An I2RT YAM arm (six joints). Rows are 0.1 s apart.
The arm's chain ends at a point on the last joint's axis. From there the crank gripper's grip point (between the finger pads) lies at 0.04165 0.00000 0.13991 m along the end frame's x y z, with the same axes.
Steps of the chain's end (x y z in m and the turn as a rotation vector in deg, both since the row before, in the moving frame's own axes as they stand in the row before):
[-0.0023 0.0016 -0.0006 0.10 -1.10 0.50]
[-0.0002 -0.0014 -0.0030 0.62 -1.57 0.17]
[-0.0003 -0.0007 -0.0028 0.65 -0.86 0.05]
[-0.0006 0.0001 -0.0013 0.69 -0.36 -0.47]
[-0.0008 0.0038 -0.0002 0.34 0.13 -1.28]
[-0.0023 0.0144 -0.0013 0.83 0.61 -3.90]
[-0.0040 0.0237 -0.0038 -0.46 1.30 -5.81]
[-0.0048 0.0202 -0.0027 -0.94 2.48 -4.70]
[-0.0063 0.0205 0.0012 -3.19 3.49 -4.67]
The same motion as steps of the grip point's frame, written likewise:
[-0.0050 0.0017 0.0002 0.10 -1.10 0.50]
[-0.0040 -0.0028 -0.0019 0.62 -1.57 0.17]
[-0.0024 -0.0023 -0.0022 0.65 -0.86 0.05]
[-0.0015 -0.0019 -0.0011 0.69 -0.36 -0.47]
[-0.0005 0.0020 -0.0003 0.34 0.13 -1.28]
[-0.0010 0.0095 -0.0018 0.83 0.61 -3.90]
[-0.0010 0.0204 -0.0048 -0.46 1.30 -5.81]
[0.0012 0.0188 -0.0046 -0.94 2.48 -4.70]
[0.0023 0.0245 -0.0017 -3.19 3.49 -4.67]

